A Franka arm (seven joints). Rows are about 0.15 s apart.
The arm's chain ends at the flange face. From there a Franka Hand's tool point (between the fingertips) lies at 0.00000 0.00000 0.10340 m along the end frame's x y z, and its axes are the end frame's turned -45 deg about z.
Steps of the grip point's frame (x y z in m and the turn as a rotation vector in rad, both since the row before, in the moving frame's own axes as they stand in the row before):
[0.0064, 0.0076, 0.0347, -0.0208, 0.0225, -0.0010]
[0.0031, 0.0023, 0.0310, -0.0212, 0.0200, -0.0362]
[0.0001, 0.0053, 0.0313, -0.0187, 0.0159, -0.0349]
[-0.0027, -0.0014, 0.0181, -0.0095, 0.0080, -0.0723]
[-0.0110, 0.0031, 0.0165, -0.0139, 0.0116, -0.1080]
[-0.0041, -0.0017, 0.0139, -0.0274, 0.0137, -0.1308]
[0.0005, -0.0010, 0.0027, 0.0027, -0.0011, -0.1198]
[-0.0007, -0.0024, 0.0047, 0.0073, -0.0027, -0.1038]
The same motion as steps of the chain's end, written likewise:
[0.0067, 0.0010, 0.0347, 0.0012, 0.0306, -0.0010]
[0.0008, -0.0006, 0.0310, -0.0008, 0.0291, -0.0362]
[0.0013, 0.0035, 0.0313, -0.0020, 0.0245, -0.0349]
[-0.0042, 0.0009, 0.0181, -0.0011, 0.0124, -0.0723]
[-0.0075, 0.0099, 0.0165, -0.0016, 0.0180, -0.1080]
[-0.0072, 0.0009, 0.0139, -0.0097, 0.0291, -0.1308]
[-0.0001, -0.0010, 0.0027, 0.0011, -0.0027, -0.1198]
[-0.0014, -0.0009, 0.0047, 0.0033, -0.0071, -0.1038]

